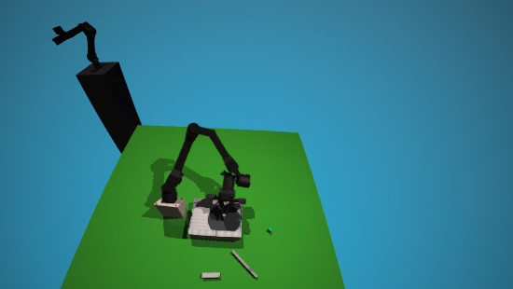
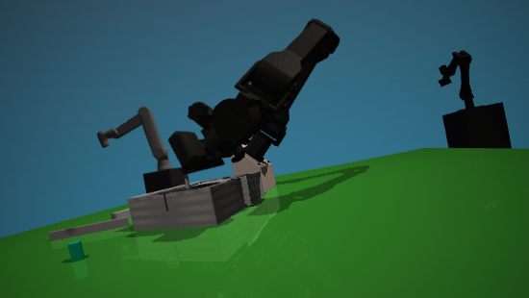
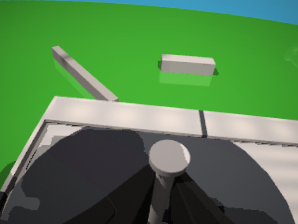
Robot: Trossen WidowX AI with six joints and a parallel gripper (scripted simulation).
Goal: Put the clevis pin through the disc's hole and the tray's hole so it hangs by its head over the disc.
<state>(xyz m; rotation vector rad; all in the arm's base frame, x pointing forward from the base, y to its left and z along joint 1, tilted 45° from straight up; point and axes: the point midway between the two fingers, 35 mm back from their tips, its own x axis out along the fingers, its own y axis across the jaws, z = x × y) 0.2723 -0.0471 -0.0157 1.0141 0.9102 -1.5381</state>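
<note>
Right now my gripper tip is 4 cm past the rimmed steel tray, 1 cm to the right of it and 5 cm above it. Round my gripper tip: long grey bar 9 cm ahead, 21 cm to the right, 8 cm below; then round disc 3 cm below; then steel clevis pin 1 cm below.
</note>
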